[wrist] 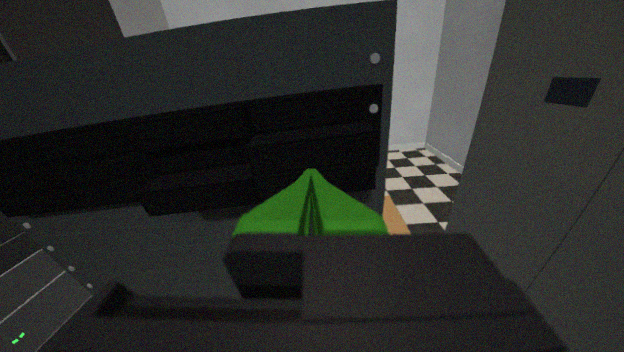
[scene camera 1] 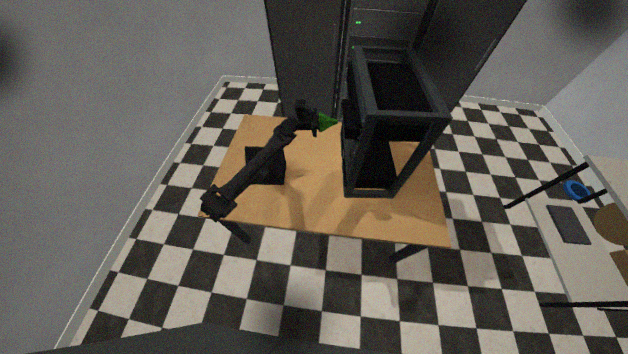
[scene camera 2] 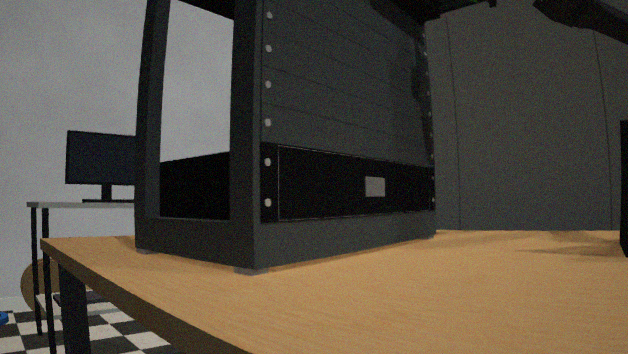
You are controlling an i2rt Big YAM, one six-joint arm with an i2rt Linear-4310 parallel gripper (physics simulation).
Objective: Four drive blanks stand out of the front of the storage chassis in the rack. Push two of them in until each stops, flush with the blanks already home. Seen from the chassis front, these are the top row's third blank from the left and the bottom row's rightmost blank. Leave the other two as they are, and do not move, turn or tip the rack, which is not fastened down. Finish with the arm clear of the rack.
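Seen in the pictures: gripper, between the fingertips: (wrist: 311,176) (scene camera 1: 337,121); arm's base, origin of its link: (scene camera 1: 262,168).
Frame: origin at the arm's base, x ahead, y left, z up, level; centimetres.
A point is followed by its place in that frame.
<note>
The dark rack (scene camera 1: 410,117) @[x 64.0, y -10.3, z 52.5 cm] (scene camera 2: 245,125) @[x 47.5, y 39.1, z 8.3 cm] (wrist: 200,65) @[x 48.1, y 6.4, z 50.0 cm] stands upright on the wooden table (scene camera 1: 320,200) @[x 35.9, y -14.2, z -8.2 cm] (scene camera 2: 450,290) @[x 26.3, y 33.6, z -8.2 cm]. In the wrist view its storage chassis (wrist: 60,165) @[x 45.5, y 23.7, z 43.2 cm] is a black band. One protruding blank (wrist: 320,162) @[x 43.7, y -3.5, z 41.2 cm] is at its right end, apparently in the bottom row. Another protruding blank (wrist: 195,197) @[x 42.9, y 8.2, z 39.3 cm] is lower and left of it. The chassis's left part and upper row are too dark to tell which blanks stand out. My gripper (scene camera 1: 337,122) @[x 40.7, y -2.7, z 41.6 cm] (wrist: 311,176) @[x 40.7, y -2.7, z 41.6 cm] is shut and empty, its green fingertips close in front of the right-end blank. Contact cannot be told.
A black unit with a pale label (scene camera 2: 320,185) @[x 46.7, y 27.6, z 1.9 cm] sits low in the rack. A tall cabinet (scene camera 1: 307,55) stands behind the table in scene camera 1. A grey cabinet (wrist: 550,165) shows at the wrist view's right. A side desk (scene camera 1: 565,265) stands apart at the right.
</note>
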